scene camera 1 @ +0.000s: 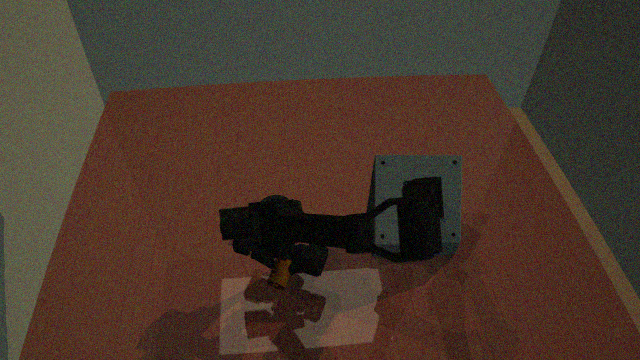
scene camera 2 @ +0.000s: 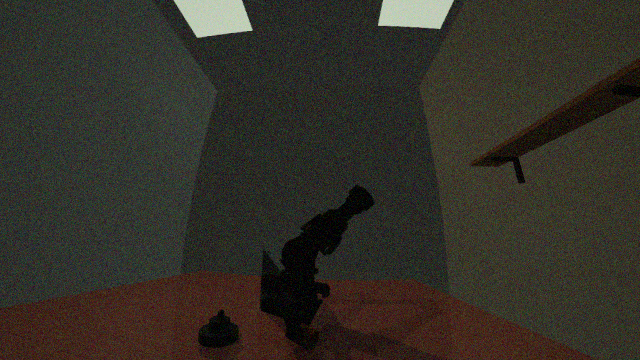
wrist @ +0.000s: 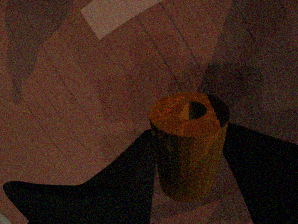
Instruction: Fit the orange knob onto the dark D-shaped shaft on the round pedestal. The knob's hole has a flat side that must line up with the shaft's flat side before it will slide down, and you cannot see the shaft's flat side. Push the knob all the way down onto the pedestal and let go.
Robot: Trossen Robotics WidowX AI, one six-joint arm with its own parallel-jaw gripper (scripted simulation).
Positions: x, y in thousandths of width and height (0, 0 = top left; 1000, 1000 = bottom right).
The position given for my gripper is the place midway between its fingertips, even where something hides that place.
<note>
In view: my gripper (scene camera 2: 466, 935).
My gripper is seen too in scene camera 1 (scene camera 1: 441, 751) and in the wrist view (wrist: 622, 592).
</note>
